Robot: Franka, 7 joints.
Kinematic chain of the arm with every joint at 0, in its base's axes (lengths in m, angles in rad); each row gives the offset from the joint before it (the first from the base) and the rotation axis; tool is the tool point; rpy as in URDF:
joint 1: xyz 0 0 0.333 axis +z
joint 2: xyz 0 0 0 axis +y
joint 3: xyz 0 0 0.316 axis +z
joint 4: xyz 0.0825 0 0 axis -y
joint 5: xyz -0.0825 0 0.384 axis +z
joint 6: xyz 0 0 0 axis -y
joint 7: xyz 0.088 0 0 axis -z
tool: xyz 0 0 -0.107 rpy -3.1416 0 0
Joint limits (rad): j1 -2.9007..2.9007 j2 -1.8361..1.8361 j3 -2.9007..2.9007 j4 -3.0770..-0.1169 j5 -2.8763..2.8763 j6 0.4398..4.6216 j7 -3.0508..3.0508
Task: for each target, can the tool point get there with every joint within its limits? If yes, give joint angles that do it. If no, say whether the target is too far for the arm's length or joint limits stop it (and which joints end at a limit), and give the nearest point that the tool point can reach.
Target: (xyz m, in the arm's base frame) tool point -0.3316 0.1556 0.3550
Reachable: yes | joints -2.0161 -0.4129 -1.2460 -2.3949 2.2578 3.9085 1.2751
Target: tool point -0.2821 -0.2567 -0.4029
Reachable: no: joint limits stop it (at a limit: joint 2) | nearest point -0.2758 -0.2510 -0.3532 | short by 0.050 m
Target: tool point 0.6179 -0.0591 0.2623
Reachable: yes | joints -2.0747 -1.2889 1.7378 -2.1085 -0.4186 3.2411 -0.4732
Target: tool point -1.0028 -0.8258 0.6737
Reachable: no: too far | nearest point -0.6406 -0.5275 0.5506 | short by 0.485 m
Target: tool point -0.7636 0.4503 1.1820
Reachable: no: too far | nearest point -0.5337 0.3147 0.9264 | short by 0.370 m
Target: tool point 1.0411 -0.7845 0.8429
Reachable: no: too far | nearest point 0.6381 -0.4808 0.6455 | short by 0.542 m
